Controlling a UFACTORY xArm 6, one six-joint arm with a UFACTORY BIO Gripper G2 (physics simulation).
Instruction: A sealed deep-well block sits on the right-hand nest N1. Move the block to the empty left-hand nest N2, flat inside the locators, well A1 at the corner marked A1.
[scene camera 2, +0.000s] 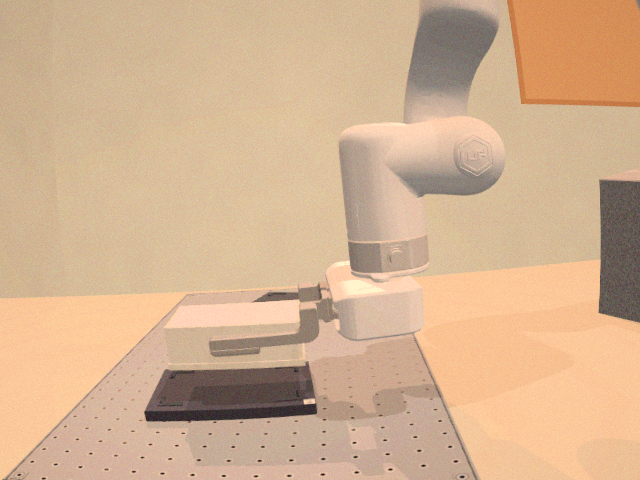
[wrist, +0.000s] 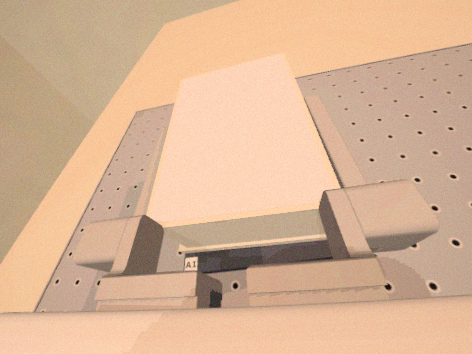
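The sealed deep-well block, pale with a flat top, is held level above the left-hand nest N2. My gripper is shut on it, with one long finger along each long side. The dark nest N2 lies below; corner locators and a block shadow show on it in the scene view. Its white A1 label is at the corner nearest the gripper body in the wrist view. The block's underside and its own A1 mark do not show.
The dark right-hand nest N1 shows partly behind the block and gripper in the scene view. Both nests stand on a perforated grey plate. A dark box stands at the far right, and an orange panel is above it.
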